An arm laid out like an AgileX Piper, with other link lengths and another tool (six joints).
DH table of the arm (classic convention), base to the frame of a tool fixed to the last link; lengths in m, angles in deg. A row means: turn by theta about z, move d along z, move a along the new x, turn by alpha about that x. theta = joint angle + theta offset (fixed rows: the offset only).
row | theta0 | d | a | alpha
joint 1 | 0 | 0.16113 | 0 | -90
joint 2 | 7.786 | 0 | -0.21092 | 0
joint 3 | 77.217 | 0 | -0.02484 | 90
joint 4 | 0 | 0.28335 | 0 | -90
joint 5 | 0 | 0 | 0 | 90
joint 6 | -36.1 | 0.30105 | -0.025 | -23.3
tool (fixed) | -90 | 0.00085 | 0 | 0
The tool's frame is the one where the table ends.
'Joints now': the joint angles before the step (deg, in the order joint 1, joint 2, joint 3, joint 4, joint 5, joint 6). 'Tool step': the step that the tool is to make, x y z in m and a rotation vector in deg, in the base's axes. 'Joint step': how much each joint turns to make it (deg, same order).
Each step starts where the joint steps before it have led.
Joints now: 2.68 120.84 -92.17 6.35 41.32 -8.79
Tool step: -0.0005 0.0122 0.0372 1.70 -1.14 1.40
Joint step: 0.16 -3.87 -1.22 2.38 4.07 -1.78
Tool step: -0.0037 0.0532 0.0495 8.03 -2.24 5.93
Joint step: 0.44 -3.20 -2.09 12.07 4.44 -8.85
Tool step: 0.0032 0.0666 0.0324 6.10 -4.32 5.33
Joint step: 4.12 -0.22 -1.23 8.46 -2.07 -4.84
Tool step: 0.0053 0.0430 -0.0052 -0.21 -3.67 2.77
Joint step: 5.20 2.14 -0.01 0.30 -6.23 -0.81
